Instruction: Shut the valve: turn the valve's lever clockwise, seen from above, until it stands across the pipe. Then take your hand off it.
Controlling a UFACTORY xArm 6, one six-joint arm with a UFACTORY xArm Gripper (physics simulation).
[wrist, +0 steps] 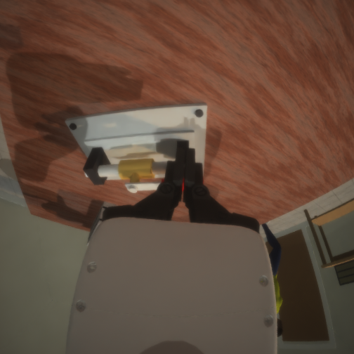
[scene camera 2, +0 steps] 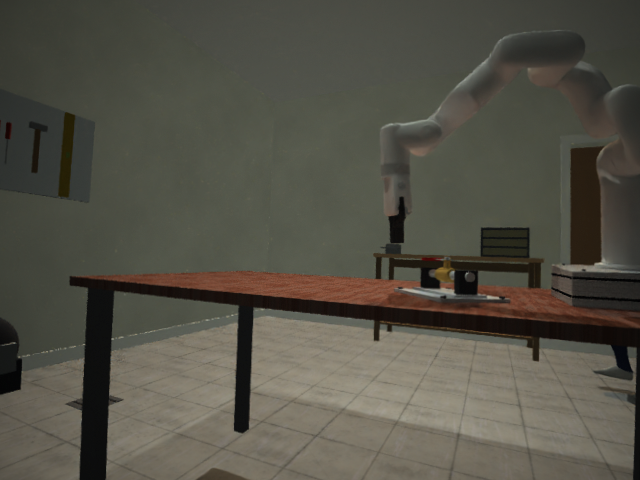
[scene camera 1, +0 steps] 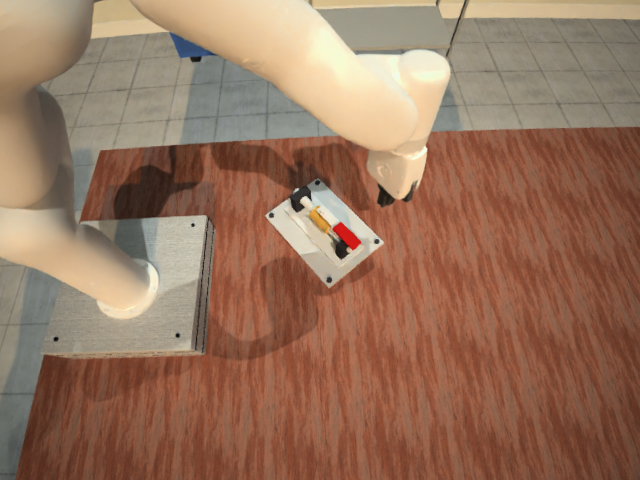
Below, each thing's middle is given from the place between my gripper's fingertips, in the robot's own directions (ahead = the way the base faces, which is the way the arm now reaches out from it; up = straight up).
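Scene:
You'd find the light grey plate (scene camera 1: pixel 321 265) 12 cm below my hand and 13 cm behind it.

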